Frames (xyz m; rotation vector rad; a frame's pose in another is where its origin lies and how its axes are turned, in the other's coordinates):
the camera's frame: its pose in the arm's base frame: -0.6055 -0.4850 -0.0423 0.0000 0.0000 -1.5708
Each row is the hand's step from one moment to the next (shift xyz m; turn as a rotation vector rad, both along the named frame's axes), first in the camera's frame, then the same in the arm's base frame.
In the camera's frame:
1: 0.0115 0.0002 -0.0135 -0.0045 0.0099 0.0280
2: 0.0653 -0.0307 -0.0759 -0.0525 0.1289 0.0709
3: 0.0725 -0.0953 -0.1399 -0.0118 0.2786 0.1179
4: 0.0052 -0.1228 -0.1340 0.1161 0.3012 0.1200
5: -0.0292 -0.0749 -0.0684 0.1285 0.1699 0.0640
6: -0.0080 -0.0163 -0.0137 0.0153 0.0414 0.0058
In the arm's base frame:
1: 0.0002 -0.0115 -0.0135 0.0099 0.0045 0.0280
2: -0.0307 -0.0653 -0.0759 0.1289 0.0525 0.0709
3: -0.0953 -0.0725 -0.1399 0.2786 0.0118 0.1179
4: -0.1228 -0.0052 -0.1340 0.3012 -0.1161 0.1200
5: -0.0749 0.0292 -0.0684 0.1699 -0.1285 0.0640
6: -0.0163 0.0080 -0.0137 0.0414 -0.0153 0.0058

